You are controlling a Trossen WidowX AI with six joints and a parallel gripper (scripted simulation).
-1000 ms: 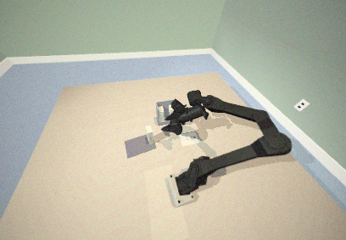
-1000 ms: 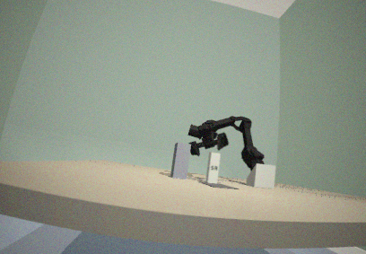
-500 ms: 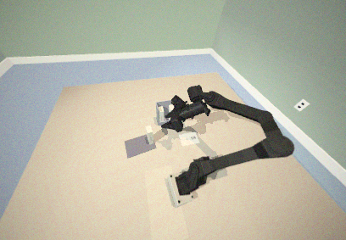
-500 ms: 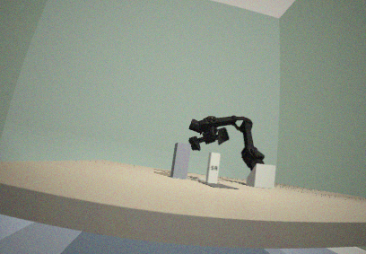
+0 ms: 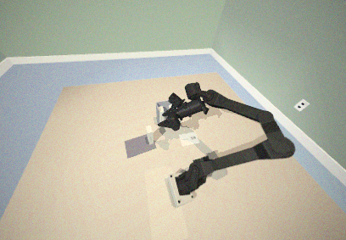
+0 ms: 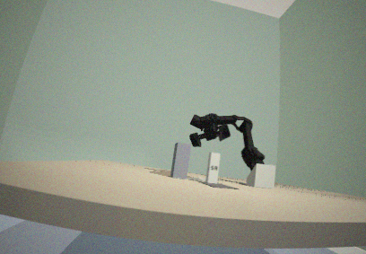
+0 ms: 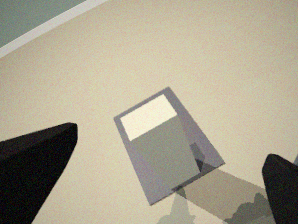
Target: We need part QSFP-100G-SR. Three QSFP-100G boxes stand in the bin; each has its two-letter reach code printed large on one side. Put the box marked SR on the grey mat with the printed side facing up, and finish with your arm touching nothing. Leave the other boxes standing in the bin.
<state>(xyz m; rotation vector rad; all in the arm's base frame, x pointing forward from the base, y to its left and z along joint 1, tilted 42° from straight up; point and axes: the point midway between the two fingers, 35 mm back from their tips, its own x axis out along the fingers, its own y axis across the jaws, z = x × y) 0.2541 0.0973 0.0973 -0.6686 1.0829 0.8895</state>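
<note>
Right now my gripper tip is 100 mm above the white box marked SR, 60 mm to the right of it and 10 mm past it. From my gripper tip the other things lie so: grey mat (170 mm below, 120 mm to the left, 20 mm behind); then white card (170 mm below, 160 mm to the right, 50 mm behind).
</note>
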